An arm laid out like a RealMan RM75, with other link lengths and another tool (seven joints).
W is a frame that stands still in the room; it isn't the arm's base.
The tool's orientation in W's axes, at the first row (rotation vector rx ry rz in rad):
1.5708, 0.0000, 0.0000
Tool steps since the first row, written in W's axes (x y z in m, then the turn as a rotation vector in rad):
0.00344, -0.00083, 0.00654, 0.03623, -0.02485, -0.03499
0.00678, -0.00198, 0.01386, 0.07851, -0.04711, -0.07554
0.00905, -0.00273, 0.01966, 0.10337, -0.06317, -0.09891
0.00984, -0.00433, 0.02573, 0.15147, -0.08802, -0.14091
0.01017, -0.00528, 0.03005, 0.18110, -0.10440, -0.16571
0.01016, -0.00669, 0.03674, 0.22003, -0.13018, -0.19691
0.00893, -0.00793, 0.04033, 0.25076, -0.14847, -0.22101
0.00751, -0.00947, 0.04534, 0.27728, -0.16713, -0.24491
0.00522, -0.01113, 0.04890, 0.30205, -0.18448, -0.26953
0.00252, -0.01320, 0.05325, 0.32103, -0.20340, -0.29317
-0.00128, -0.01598, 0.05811, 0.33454, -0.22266, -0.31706
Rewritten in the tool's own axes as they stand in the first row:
0.00344, 0.00654, 0.00083, 0.03623, -0.03499, 0.02485
0.00678, 0.01386, 0.00198, 0.07851, -0.07554, 0.04711
0.00905, 0.01966, 0.00273, 0.10337, -0.09891, 0.06317
0.00984, 0.02573, 0.00433, 0.15147, -0.14091, 0.08802
0.01017, 0.03005, 0.00528, 0.18110, -0.16571, 0.10440
0.01016, 0.03674, 0.00669, 0.22003, -0.19691, 0.13018
0.00893, 0.04033, 0.00793, 0.25076, -0.22101, 0.14847
0.00751, 0.04534, 0.00947, 0.27728, -0.24491, 0.16713
0.00522, 0.04890, 0.01113, 0.30205, -0.26953, 0.18448
0.00252, 0.05325, 0.01320, 0.32103, -0.29317, 0.20340
-0.00128, 0.05811, 0.01598, 0.33454, -0.31706, 0.22266

